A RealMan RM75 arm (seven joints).
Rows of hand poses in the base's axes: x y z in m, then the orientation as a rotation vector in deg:
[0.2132, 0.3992, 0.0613, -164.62, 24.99, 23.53]
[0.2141, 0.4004, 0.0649, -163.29, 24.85, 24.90]
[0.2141, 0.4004, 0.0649, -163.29, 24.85, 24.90]
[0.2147, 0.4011, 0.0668, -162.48, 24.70, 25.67]
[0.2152, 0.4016, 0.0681, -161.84, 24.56, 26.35]
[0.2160, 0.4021, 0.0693, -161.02, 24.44, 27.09]
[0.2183, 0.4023, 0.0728, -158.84, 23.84, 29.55]
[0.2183, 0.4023, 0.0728, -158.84, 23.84, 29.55]
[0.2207, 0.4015, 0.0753, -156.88, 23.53, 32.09]
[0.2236, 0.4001, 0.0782, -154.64, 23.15, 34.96]
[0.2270, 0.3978, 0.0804, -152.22, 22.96, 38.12]
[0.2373, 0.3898, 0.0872, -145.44, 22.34, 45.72]
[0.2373, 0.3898, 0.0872, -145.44, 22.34, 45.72]
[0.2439, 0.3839, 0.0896, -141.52, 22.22, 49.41]
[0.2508, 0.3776, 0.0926, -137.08, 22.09, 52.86]
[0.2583, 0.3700, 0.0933, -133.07, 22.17, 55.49]
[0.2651, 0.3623, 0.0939, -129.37, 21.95, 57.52]
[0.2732, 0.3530, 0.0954, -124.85, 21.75, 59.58]
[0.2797, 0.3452, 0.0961, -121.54, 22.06, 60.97]
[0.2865, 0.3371, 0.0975, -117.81, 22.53, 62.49]
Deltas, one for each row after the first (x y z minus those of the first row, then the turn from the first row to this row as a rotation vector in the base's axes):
[0.0009, 0.0012, 0.0036, 1.27, 0.87, -0.09]
[0.0009, 0.0012, 0.0036, 1.27, 0.87, -0.09]
[0.0015, 0.0019, 0.0055, 2.05, 1.36, -0.11]
[0.0020, 0.0024, 0.0068, 2.67, 1.79, -0.10]
[0.0028, 0.0029, 0.0080, 3.45, 2.27, -0.14]
[0.0051, 0.0031, 0.0115, 5.55, 3.88, -0.01]
[0.0051, 0.0031, 0.0115, 5.55, 3.88, -0.01]
[0.0075, 0.0023, 0.0140, 7.32, 5.61, -0.01]
[0.0104, 0.0009, 0.0169, 9.31, 7.61, 0.02]
[0.0138, -0.0014, 0.0191, 11.34, 9.88, -0.07]
[0.0241, -0.0094, 0.0259, 16.91, 15.57, -0.35]
[0.0241, -0.0094, 0.0259, 16.91, 15.57, -0.35]
[0.0307, -0.0153, 0.0283, 20.01, 18.52, -0.72]
[0.0376, -0.0216, 0.0313, 23.55, 21.43, -1.21]
[0.0451, -0.0292, 0.0320, 26.71, 23.80, -1.85]
[0.0519, -0.0369, 0.0326, 29.74, 25.73, -2.27]
[0.0600, -0.0462, 0.0341, 33.47, 27.86, -2.89]
[0.0665, -0.0540, 0.0348, 36.09, 29.41, -3.70]
[0.0733, -0.0621, 0.0362, 38.97, 31.18, -4.72]

